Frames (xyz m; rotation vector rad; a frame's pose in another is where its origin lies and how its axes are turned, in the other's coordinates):
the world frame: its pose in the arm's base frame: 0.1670 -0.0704 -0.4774 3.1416 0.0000 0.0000
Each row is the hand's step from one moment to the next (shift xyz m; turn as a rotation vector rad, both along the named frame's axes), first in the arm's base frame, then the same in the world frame.
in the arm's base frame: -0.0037 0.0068 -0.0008 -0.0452 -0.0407 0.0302
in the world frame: -0.0037 -0.0068 0.0008 -0.0452 0.0407 -0.0302
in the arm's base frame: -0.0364 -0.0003 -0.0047 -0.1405 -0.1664 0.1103
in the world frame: -0.0364 0.0003 0.0047 -0.1405 0.1664 -0.1103
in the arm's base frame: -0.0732 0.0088 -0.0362 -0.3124 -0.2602 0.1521
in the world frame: -0.0732 -0.0088 0.0362 -0.3124 0.2602 -0.1521
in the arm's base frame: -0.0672 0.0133 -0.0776 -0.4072 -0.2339 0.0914
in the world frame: -0.0672 -0.0133 0.0776 -0.4072 0.2339 -0.0914
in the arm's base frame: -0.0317 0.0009 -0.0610 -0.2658 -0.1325 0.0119
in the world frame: -0.0317 -0.0009 0.0610 -0.2658 0.1325 -0.0119
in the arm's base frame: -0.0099 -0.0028 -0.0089 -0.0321 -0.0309 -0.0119
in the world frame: -0.0099 0.0028 0.0089 -0.0321 0.0309 0.0119
